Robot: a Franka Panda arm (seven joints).
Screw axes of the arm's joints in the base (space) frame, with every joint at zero. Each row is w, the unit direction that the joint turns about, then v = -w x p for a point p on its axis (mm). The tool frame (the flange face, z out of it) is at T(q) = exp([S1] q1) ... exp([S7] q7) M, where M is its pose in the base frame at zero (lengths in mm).
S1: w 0 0 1 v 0 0 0
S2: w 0 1 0 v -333 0 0
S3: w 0 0 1 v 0 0 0
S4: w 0 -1 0 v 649 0 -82.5
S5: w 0 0 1 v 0 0 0
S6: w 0 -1 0 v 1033 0 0
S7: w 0 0 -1 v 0 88 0
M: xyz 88 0 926 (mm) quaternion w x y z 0 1 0 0
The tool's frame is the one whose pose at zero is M.
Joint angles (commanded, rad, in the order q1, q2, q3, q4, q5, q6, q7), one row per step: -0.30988 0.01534 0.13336 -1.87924 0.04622 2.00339 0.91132; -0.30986 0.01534 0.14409 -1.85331 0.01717 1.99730 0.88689; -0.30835 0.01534 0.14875 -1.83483 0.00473 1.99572 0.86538; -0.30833 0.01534 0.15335 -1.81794 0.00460 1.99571 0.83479; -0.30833 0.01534 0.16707 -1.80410 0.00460 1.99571 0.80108; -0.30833 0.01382 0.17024 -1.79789 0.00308 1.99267 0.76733; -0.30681 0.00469 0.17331 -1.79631 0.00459 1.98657 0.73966; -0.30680 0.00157 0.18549 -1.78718 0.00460 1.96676 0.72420; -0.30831 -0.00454 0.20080 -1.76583 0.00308 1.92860 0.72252; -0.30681 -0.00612 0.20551 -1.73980 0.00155 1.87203 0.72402; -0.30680 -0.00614 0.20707 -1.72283 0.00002 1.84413 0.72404; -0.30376 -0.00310 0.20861 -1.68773 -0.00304 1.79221 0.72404; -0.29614 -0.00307 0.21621 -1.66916 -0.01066 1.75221 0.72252; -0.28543 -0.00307 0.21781 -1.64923 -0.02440 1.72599 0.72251; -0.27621 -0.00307 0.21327 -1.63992 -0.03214 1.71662 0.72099
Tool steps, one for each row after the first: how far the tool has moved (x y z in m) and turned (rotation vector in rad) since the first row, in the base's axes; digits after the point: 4 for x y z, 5 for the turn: 0.0036 0.0039 0.0121 -0.03341 -0.01517 0.04402; 0.0061 0.0063 0.0210 -0.05088 -0.02986 0.07490; 0.0085 0.0086 0.0294 -0.05834 -0.04660 0.10944; 0.0111 0.0162 0.0363 -0.06547 -0.06069 0.15613; 0.0114 0.0180 0.0400 -0.07295 -0.06503 0.19300; 0.0095 0.0214 0.0454 -0.07800 -0.06953 0.22450; 0.0089 0.0288 0.0496 -0.07848 -0.06252 0.25234; 0.0069 0.0373 0.0597 -0.07829 -0.05194 0.26870; 0.0037 0.0412 0.0676 -0.07283 -0.02351 0.27483; 0.0024 0.0421 0.0732 -0.07171 -0.01259 0.27702; 0.0006 0.0445 0.0836 -0.06940 0.00711 0.28260; -0.0015 0.0527 0.0887 -0.07219 0.02927 0.30059; -0.0027 0.0585 0.0959 -0.08445 0.03803 0.31370; -0.0031 0.0605 0.0995 -0.09225 0.03959 0.32007
